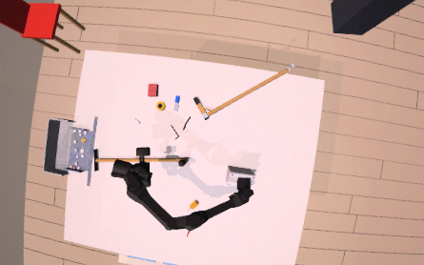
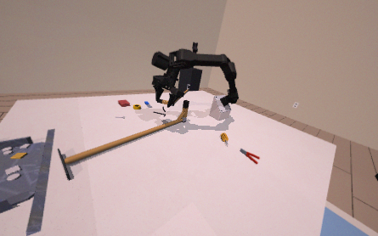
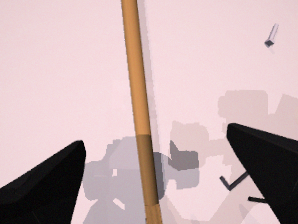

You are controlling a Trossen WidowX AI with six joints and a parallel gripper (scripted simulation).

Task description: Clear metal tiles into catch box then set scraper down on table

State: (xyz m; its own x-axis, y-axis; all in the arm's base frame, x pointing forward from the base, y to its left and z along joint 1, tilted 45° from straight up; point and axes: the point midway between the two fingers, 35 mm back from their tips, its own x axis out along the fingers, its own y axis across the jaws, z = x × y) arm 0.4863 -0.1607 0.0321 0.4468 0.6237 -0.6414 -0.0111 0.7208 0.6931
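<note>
Right now the hex key is 12 cm behind my gripper tip, 15 cm to the right of it and 15 cm below it. Round my gripper tip: yellow ring: 3 cm behind, 32 cm to the right, 14 cm below; then blue-white piece: 13 cm behind, 34 cm to the right, 15 cm below; then yellow tool: 23 cm behind, 28 cm to the left, 14 cm below.
</note>
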